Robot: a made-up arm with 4 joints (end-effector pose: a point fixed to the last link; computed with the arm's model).
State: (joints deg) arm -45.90 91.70 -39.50 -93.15
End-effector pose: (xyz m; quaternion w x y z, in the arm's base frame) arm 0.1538 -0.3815 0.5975 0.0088 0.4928 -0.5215 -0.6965
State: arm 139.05 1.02 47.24 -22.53
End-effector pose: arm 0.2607 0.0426 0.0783 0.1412 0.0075 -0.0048 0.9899
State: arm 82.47 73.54 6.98 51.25
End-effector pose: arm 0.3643 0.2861 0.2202 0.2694 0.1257 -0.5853 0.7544
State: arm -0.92 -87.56 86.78 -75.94
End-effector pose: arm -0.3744 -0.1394 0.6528 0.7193 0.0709 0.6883 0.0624
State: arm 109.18 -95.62 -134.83 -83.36
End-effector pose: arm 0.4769 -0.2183 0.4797 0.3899 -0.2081 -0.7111 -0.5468
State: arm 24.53 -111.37 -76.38 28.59
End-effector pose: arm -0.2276 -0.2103 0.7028 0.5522 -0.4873 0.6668 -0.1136
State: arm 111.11 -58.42 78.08 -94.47
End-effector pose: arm 0.2104 -0.3492 0.4121 0.5913 -0.4377 0.2158 0.6421
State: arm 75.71 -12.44 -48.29 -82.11
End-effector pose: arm 0.1608 0.0096 0.0642 0.8830 -0.1055 -0.0245 -0.4566
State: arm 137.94 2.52 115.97 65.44
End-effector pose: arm 0.0456 0.2453 0.0865 0.9375 0.0081 0.0204 -0.3473
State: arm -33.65 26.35 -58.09 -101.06
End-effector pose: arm 0.1204 -0.3673 0.1833 0.1085 -0.2026 0.1044 0.9676
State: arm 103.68 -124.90 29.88 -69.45
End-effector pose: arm 0.1019 -0.2194 0.7542 0.3920 -0.8414 0.2795 0.2455
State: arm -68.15 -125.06 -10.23 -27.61
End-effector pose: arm -0.1625 0.1875 0.7577 0.2776 0.2320 0.8564 -0.3684
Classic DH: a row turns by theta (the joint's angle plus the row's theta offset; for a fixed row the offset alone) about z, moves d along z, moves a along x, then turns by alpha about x. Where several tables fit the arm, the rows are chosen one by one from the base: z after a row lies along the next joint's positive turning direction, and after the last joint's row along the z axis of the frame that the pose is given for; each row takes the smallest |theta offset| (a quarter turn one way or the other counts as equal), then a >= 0, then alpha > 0; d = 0 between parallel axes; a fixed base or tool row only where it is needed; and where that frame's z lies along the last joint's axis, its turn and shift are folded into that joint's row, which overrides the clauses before.
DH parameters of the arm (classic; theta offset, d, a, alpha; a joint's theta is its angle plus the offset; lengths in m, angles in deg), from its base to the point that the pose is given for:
joint 1: 0 0.4558 0.0108 90
joint 2: 0 0.2088 -0.0497 -90
joint 3: -8.13 0 0.0453 0
joint 4: -9.01 0 -0.1734 0
tool (fixed): 17.14 -0.3742 0 0

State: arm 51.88 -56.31 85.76 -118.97
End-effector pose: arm -0.2127 -0.3214 0.3736 0.8700 -0.3191 0.3476 0.1430
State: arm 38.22 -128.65 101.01 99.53
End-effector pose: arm -0.1857 -0.3413 0.5949 0.2126 -0.8906 -0.1385 -0.3775
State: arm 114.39 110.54 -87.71 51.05
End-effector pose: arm -0.0681 0.4261 0.4403 0.4436 0.7958 -0.2054 0.3575
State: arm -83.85 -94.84 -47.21 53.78
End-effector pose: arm -0.2501 0.3207 0.6811 0.5285 0.5226 0.5188 -0.4225
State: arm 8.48 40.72 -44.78 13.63
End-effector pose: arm 0.1659 -0.0920 0.0823 0.9192 0.1179 -0.3273 -0.1843
